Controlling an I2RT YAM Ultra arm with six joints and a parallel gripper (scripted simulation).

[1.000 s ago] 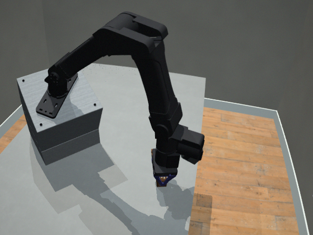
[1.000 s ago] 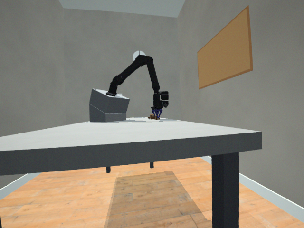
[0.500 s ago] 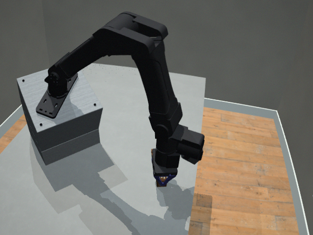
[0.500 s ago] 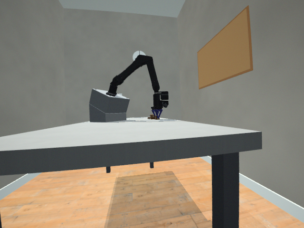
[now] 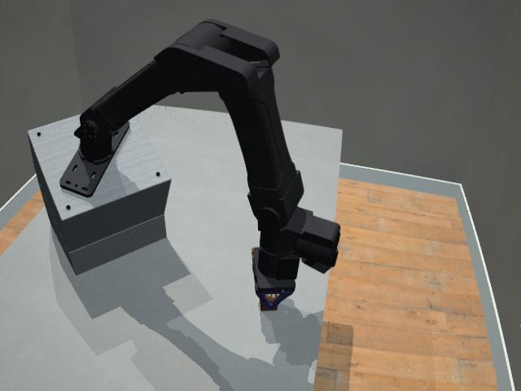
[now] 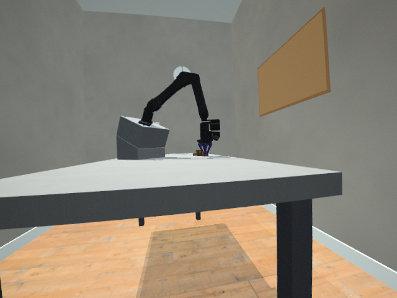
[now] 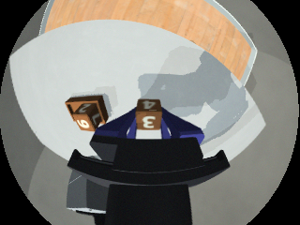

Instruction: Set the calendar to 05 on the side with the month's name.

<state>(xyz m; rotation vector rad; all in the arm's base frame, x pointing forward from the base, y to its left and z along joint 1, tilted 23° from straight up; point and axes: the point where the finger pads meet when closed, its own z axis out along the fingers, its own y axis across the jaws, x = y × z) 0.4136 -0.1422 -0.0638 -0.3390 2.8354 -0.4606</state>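
My hand is right at the brown wooden cube. From my hand the other things lie so: brown tray 2 cm behind, 11 cm to the left, 1 cm below.
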